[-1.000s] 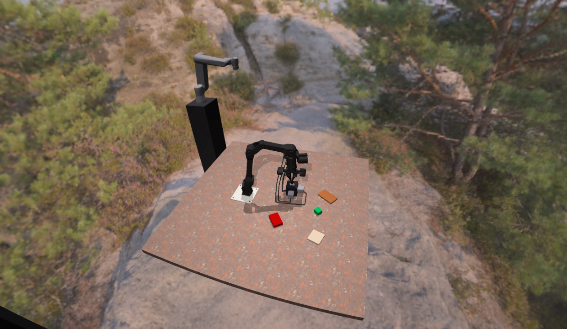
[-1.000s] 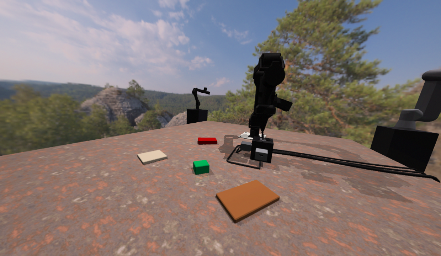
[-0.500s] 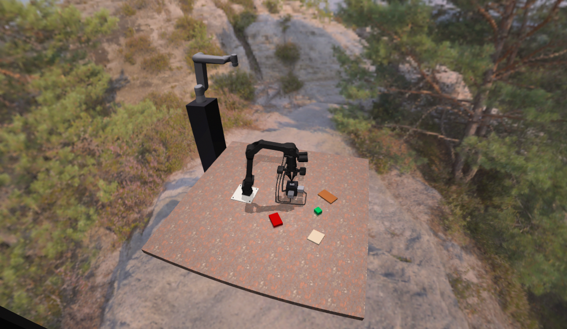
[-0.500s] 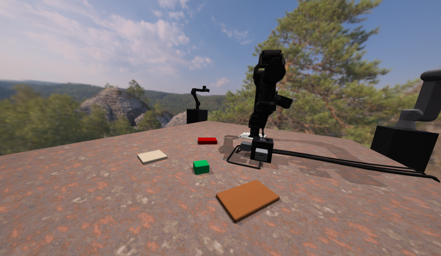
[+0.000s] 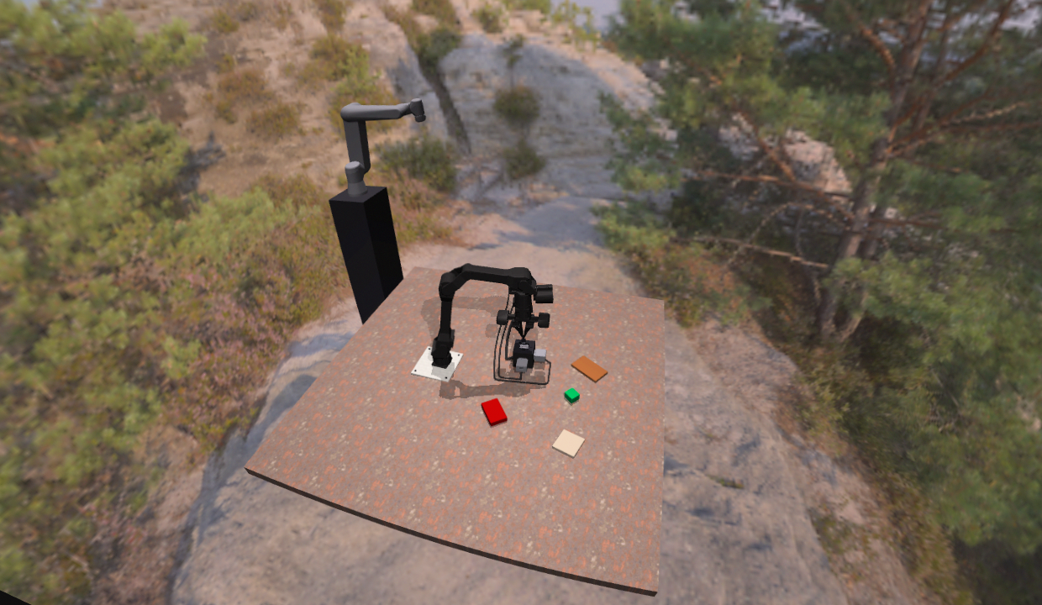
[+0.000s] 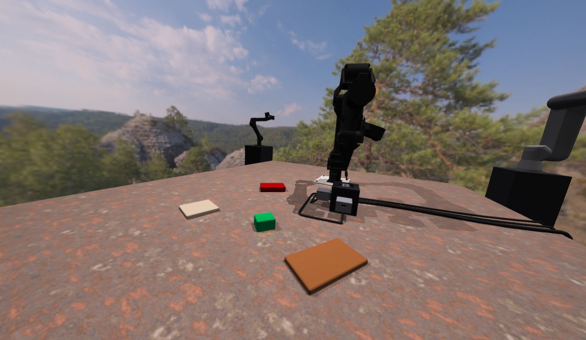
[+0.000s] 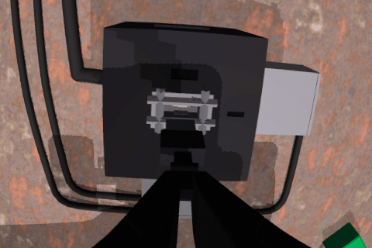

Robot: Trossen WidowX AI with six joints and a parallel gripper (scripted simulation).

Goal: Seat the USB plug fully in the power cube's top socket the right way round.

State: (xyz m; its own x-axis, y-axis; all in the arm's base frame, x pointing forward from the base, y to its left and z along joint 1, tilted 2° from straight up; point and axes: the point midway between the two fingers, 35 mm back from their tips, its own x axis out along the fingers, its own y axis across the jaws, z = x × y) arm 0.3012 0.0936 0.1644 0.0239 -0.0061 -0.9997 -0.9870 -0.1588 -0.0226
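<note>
Now: gripper tip 2 cm above the dark USB plug. Round my gripper tip: USB socket (1 cm to the left, 6 cm below); green cube (22 cm ahead, 13 cm to the right, 12 cm below); brown plate (25 cm ahead, 2 cm to the left, 12 cm below).
</note>
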